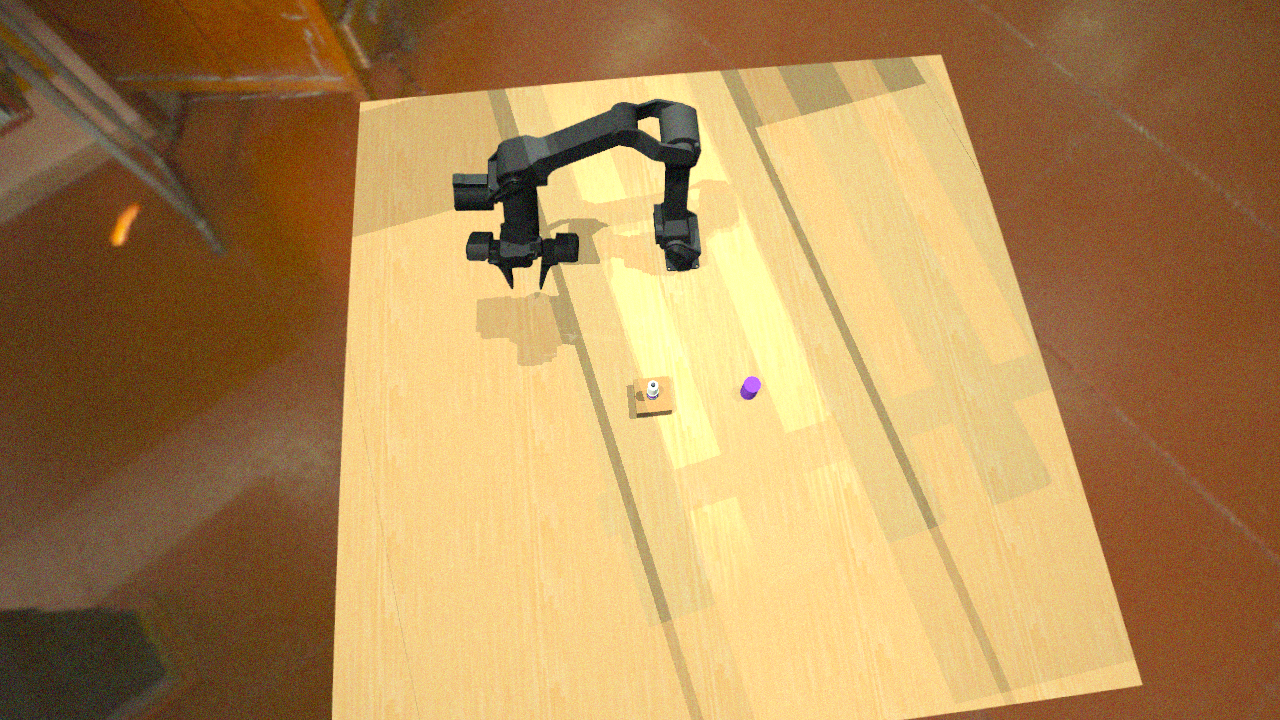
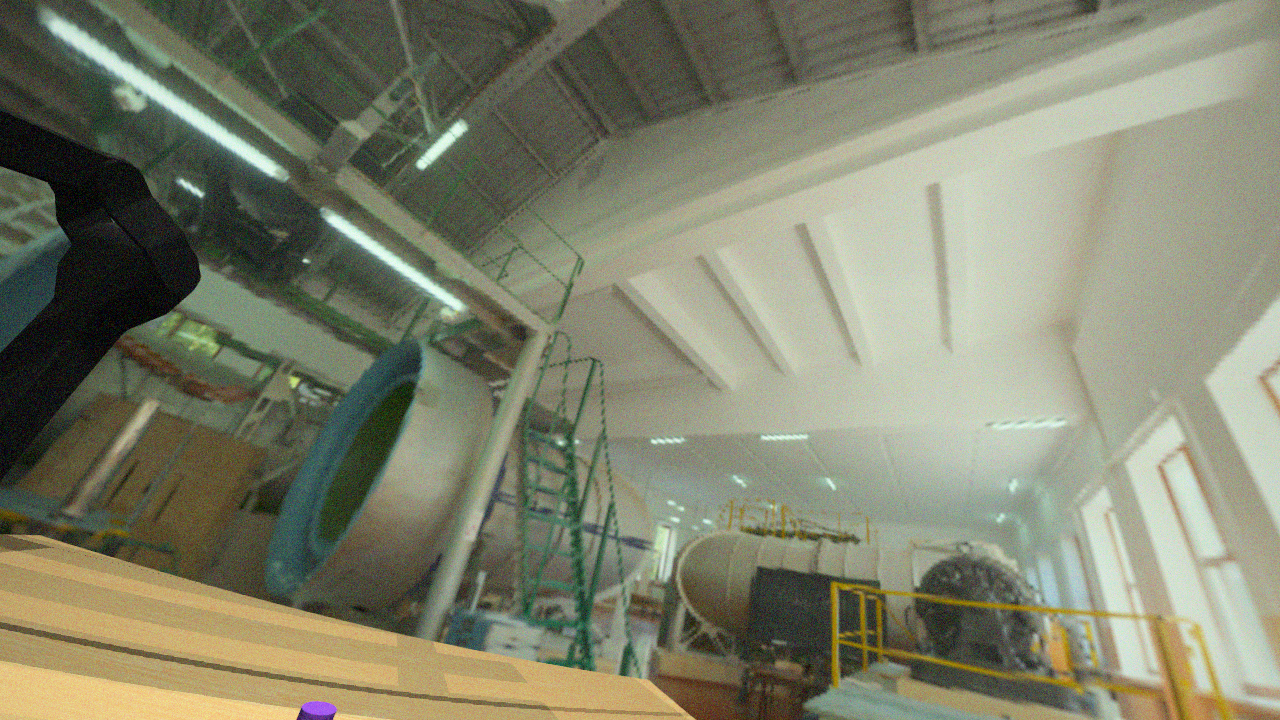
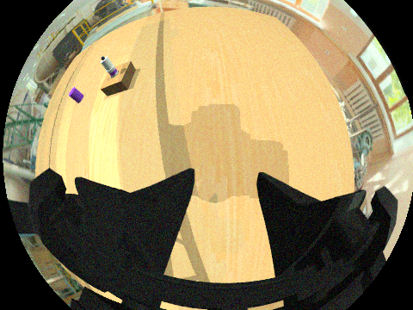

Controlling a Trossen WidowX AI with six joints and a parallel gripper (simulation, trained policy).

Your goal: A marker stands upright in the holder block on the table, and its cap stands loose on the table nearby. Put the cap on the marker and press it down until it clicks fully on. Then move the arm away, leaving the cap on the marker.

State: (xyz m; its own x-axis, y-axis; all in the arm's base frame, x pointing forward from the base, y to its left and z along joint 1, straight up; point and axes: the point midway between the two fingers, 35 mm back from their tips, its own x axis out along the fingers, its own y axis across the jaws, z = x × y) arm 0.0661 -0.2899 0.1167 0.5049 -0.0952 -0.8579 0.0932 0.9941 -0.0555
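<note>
My gripper tip is 38 cm to the right of the purple cap, 21 cm short of it and 6 cm above it. Round my gripper tip: tan holder block 20 cm to the left, 20 cm ahead, 7 cm below.
</note>
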